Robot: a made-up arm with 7 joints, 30 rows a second.
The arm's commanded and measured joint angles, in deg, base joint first. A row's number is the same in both.
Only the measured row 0 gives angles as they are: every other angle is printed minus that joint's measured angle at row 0.
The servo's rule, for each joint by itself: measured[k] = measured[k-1] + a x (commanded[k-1-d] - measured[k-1]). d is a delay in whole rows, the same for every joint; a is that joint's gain. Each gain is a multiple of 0.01, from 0.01 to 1. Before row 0 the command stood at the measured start. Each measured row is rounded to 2 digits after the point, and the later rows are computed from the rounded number. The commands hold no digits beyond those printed.
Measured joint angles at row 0:
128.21 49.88 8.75 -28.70 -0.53 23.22 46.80
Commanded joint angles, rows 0 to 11:
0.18 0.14 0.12 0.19 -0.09 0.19 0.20
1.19 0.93 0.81 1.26 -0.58 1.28 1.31
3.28 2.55 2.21 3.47 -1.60 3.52 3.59
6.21 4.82 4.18 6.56 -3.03 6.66 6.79
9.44 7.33 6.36 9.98 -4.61 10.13 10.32
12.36 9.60 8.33 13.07 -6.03 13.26 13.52
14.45 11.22 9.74 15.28 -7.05 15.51 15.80
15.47 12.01 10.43 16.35 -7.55 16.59 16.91
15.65 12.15 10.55 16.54 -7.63 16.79 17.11
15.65 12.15 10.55 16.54 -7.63 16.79 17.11
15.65 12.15 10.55 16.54 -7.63 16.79 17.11
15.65 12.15 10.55 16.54 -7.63 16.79 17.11
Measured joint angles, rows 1 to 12:
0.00 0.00 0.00 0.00 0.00 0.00 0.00
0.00 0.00 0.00 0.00 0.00 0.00 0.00
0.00 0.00 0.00 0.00 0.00 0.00 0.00
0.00 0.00 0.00 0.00 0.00 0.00 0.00
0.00 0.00 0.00 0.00 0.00 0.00 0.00
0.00 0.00 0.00 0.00 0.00 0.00 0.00
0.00 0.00 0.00 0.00 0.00 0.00 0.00
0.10 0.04 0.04 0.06 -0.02 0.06 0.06
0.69 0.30 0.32 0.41 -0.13 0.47 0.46
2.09 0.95 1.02 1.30 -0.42 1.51 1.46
4.31 2.07 2.19 2.83 -0.94 3.26 3.17
7.08 3.60 3.73 4.90 -1.67 5.60 5.46
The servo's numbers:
d 7
a 0.54 0.29 0.37 0.29 0.20 0.34 0.32

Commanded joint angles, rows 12 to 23:
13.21 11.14 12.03 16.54 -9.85 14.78 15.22
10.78 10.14 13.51 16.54 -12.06 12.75 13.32
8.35 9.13 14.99 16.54 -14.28 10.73 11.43
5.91 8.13 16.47 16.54 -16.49 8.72 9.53
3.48 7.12 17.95 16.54 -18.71 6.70 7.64
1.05 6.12 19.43 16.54 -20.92 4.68 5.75
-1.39 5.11 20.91 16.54 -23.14 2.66 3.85
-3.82 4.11 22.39 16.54 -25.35 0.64 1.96
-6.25 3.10 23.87 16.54 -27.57 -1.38 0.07
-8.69 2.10 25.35 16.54 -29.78 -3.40 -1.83
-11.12 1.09 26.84 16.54 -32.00 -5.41 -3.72
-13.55 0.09 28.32 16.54 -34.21 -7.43 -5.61
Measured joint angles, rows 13 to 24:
9.93 5.34 5.43 7.27 -2.54 8.20 8.04
12.37 7.05 7.02 9.59 -3.44 10.69 10.52
14.04 8.49 8.28 11.55 -4.26 12.70 12.56
14.91 9.55 9.12 13.00 -4.93 14.09 14.02
15.31 10.30 9.65 14.03 -5.47 15.01 15.01
15.49 10.84 9.98 14.76 -5.90 15.62 15.68
15.58 11.22 10.19 15.28 -6.25 16.02 16.14
14.30 11.20 10.87 15.65 -6.97 15.60 15.85
12.40 10.89 11.85 15.91 -7.99 14.63 15.04
10.21 10.38 13.01 16.09 -9.25 13.30 13.88
7.89 9.73 14.29 16.22 -10.70 11.74 12.49
5.51 8.97 15.64 16.31 -12.30 10.03 10.94

